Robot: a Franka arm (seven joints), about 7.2 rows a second.
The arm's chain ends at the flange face. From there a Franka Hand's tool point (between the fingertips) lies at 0.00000 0.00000 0.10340 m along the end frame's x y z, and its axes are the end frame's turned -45 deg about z.
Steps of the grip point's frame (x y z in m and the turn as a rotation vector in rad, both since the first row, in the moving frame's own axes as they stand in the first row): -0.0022 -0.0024 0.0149 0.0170 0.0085 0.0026; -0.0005 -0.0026 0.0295 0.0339 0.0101 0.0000; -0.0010 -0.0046 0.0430 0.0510 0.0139 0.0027; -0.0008 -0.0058 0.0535 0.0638 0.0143 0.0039; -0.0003 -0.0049 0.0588 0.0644 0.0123 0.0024; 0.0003 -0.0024 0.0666 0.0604 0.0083 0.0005; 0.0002 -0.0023 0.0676 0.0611 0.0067 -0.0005
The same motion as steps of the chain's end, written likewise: -0.0026 0.0017 0.0149 0.0180 -0.0060 0.0026; -0.0005 0.0017 0.0296 0.0311 -0.0168 0.0000; -0.0013 0.0022 0.0431 0.0459 -0.0262 0.0027; -0.0011 0.0022 0.0537 0.0552 -0.0350 0.0039; 0.0001 0.0024 0.0590 0.0542 -0.0368 0.0024; 0.0023 0.0031 0.0668 0.0486 -0.0368 0.0005; 0.0025 0.0032 0.0678 0.0479 -0.0385 -0.0005
